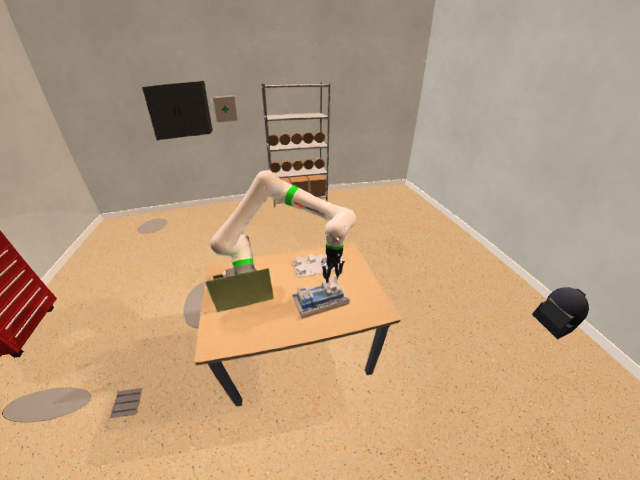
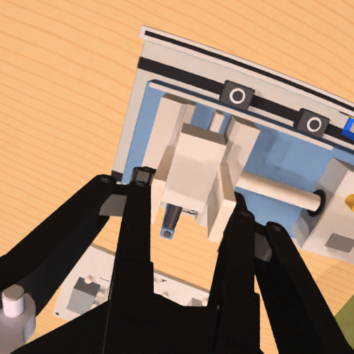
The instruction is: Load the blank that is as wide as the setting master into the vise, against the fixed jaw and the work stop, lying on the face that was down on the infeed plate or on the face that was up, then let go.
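Places are measured from the arm's base along level axes (x ahead, y left, z up), in metres.
Pixels of known places: gripper, between the fingertips: (image 1: 331, 284); arm's base, origin of its link: (image 1: 245, 275).
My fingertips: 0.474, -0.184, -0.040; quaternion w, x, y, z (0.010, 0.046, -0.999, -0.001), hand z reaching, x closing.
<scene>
For each thing: its top centre in the pictures, then the offset to it from my fingertips, as dx, dy, dz. Level surfaces: height alone.
- vise, centre of its top: (image 1: 320, 288) -0.069, -0.007, -0.003
- white infeed plate, centre of its top: (image 1: 313, 265) -0.020, +0.303, -0.094
- wooden table, height of its surface: dz -0.102
My gripper (image 1: 332, 277) (image 2: 191, 169) points down over the vise (image 1: 321, 298) (image 2: 280, 156) and is shut on a pale rectangular blank (image 2: 196, 167), with a light plate on each side of it. The blank is at the gap between the left jaw (image 2: 165, 120) and the right jaw (image 2: 244, 140) of the vise. Whether it touches the jaws or rests on the vise bed is hidden. The work stop, a dark rod with a blue end (image 2: 169, 225), shows beyond the blank's near end; contact is not visible. I cannot tell which block is the setting master.
The white infeed plate (image 1: 316, 268) (image 2: 96, 260) with small blocks lies behind the vise; a grey block (image 2: 82, 296) is on it. A green panel (image 1: 240, 290) stands left of the vise on the wooden table (image 1: 289, 328). A vise screw (image 2: 280, 191) runs right of the jaws.
</scene>
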